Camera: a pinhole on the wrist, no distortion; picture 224 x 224 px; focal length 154.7 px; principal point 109.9 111.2 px. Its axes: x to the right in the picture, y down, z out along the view. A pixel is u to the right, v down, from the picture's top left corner.
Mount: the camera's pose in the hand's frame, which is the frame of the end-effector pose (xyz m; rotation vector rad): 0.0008 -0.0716 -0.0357 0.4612 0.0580 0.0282
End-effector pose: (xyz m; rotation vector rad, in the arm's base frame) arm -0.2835 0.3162 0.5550 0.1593 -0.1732 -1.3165
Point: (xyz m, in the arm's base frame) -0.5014 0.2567 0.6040
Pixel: 104.5 54.8
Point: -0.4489 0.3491 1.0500
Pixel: 83.7 199.6
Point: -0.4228 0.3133 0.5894
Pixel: 57.5 106.8
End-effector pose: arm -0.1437 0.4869 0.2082 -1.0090 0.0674 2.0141
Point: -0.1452 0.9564 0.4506
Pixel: 148.3 80.2
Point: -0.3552 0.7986 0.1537
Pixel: outside the picture
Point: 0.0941 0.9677 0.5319
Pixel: 108.7 9.7
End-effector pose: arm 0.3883 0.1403 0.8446 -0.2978 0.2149 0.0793
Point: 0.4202 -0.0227 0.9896
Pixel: 91.1 59.4
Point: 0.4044 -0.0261 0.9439
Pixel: 80.6 26.5
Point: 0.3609 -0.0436 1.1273
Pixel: 46.7 82.3
